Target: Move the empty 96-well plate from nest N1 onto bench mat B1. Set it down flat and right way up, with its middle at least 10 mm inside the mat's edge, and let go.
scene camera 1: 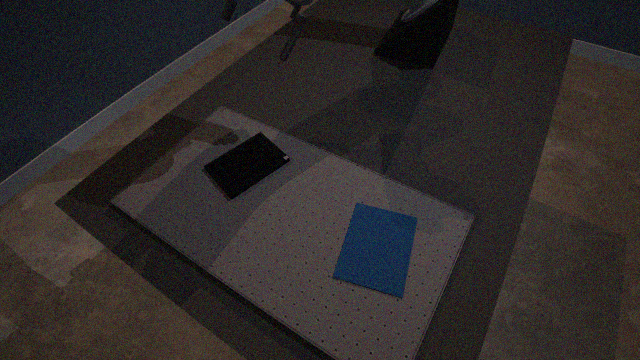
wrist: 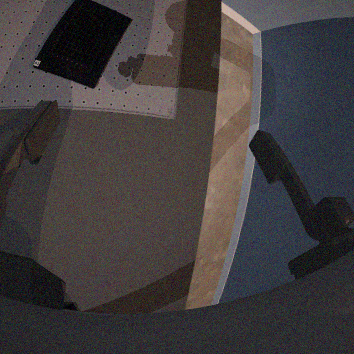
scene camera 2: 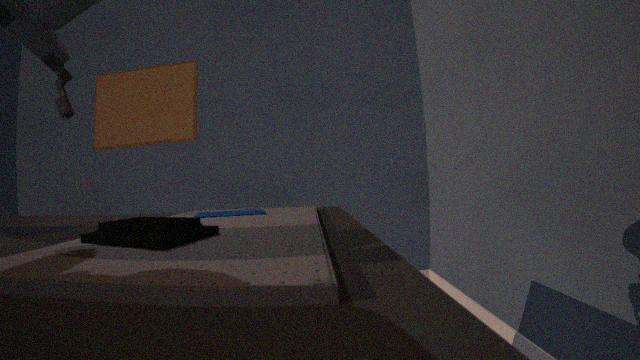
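Note:
The 96-well plate looks black and sits flat in the dark nest N1. In the dim light plate and nest are hard to tell apart, and the wells cannot be made out. A small white label shows at one corner. Bench mat B1 is a flat blue rectangle with nothing on it. My gripper is open and empty, its fingers wide apart. It hangs in the air off to the side of the plate; parts of it show at the top of scene camera 1 and upper left of scene camera 2.
Plate and mat lie on a pale perforated board on a dark table. The black robot base stands at the back in scene camera 1. An orange panel is on the wall.

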